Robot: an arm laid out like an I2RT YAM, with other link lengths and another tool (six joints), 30 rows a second.
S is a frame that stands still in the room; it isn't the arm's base.
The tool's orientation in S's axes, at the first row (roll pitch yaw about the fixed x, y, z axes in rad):
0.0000, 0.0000, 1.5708
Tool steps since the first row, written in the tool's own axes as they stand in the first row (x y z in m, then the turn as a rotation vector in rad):
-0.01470, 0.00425, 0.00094, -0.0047, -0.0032, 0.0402
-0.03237, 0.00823, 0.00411, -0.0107, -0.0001, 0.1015
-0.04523, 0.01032, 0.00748, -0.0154, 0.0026, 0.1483
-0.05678, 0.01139, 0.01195, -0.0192, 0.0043, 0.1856
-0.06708, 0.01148, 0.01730, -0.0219, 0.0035, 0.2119
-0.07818, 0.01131, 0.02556, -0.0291, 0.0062, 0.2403
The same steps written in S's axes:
-0.00425, -0.01470, 0.00094, 0.0032, -0.0047, 0.0402
-0.00823, -0.03237, 0.00411, 0.0001, -0.0107, 0.1015
-0.01032, -0.04523, 0.00748, -0.0026, -0.0154, 0.1483
-0.01139, -0.05678, 0.01195, -0.0043, -0.0192, 0.1856
-0.01148, -0.06708, 0.01730, -0.0035, -0.0219, 0.2119
-0.01131, -0.07818, 0.02556, -0.0062, -0.0291, 0.2403

